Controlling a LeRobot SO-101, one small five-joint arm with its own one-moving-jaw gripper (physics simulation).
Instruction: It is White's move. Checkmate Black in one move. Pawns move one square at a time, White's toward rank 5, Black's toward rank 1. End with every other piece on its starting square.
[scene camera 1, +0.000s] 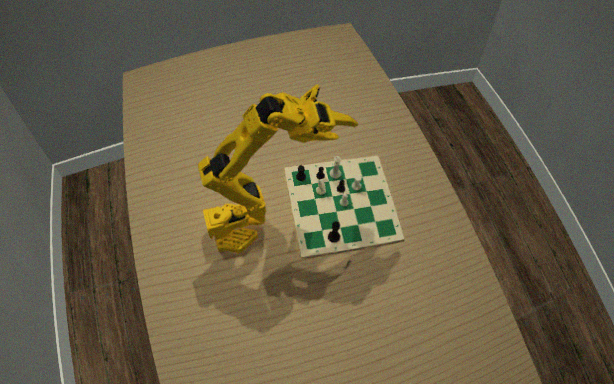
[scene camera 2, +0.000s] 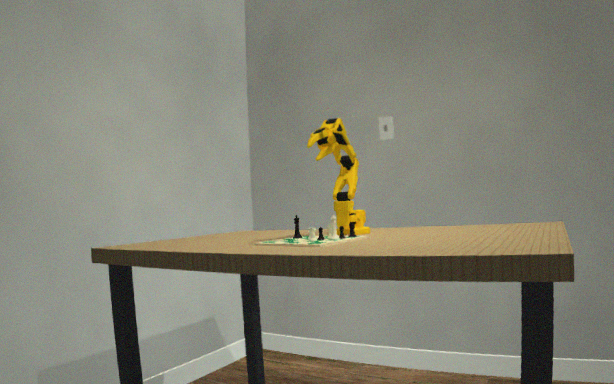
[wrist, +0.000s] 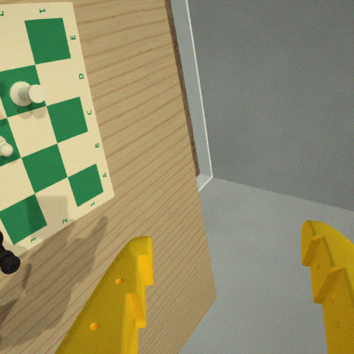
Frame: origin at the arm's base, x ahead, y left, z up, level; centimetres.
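Seen in the pictures: hand, its tool point: (scene camera 1: 337, 136) (scene camera 2: 317, 158); arm's base, origin of its link: (scene camera 1: 242, 227) (scene camera 2: 349, 234).
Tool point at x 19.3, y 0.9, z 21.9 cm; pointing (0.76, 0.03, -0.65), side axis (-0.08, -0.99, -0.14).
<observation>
Offsets run from my tool point to a thing's middle. Level surfaces: height alone.
The green-and-white board @(dy -1.6, dx +2.6, dz -21.6 cm) (scene camera 1: 368, 231) (scene camera 2: 272, 243) (wrist: 49, 41) lies on the table. In scene camera 1, a tall black piece @(dy -8.7, dx -2.0, dz -18.2 cm) (scene camera 1: 334, 233) stands on A4 and another black piece @(dy +7.2, dx -3.9, dz -19.7 cm) (scene camera 1: 300, 174) on E5. Small black pieces stand on E4 @(dy +6.2, dx +0.2, dz -19.8 cm) (scene camera 1: 320, 173) and D3 @(dy +1.8, dx +3.4, dz -19.8 cm) (scene camera 1: 341, 186). Tall white pieces stand on E3 @(dy +5.8, dx +3.5, dz -18.2 cm) (scene camera 1: 336, 168) and D4 @(dy +2.5, dx -0.9, dz -19.4 cm) (scene camera 1: 321, 188). A shorter white piece @(dy +1.4, dx +6.8, dz -19.7 cm) (scene camera 1: 356, 184) (wrist: 21, 94) stands on D2, and a small white piece @(dy -1.7, dx +2.8, dz -19.8 cm) (scene camera 1: 344, 200) (wrist: 5, 149) on C3. My gripper (scene camera 1: 347, 129) (scene camera 2: 314, 152) (wrist: 226, 230) is open and empty, high above the table.
The wooden table @(dz -21.9 cm) (scene camera 1: 350, 320) (scene camera 2: 450, 245) (wrist: 165, 210) surrounds the board. The yellow arm's base (scene camera 1: 230, 220) stands to the board's left in scene camera 1. The arm's shadow falls on the table along the board's A edge. Grey walls stand beyond the table.
</observation>
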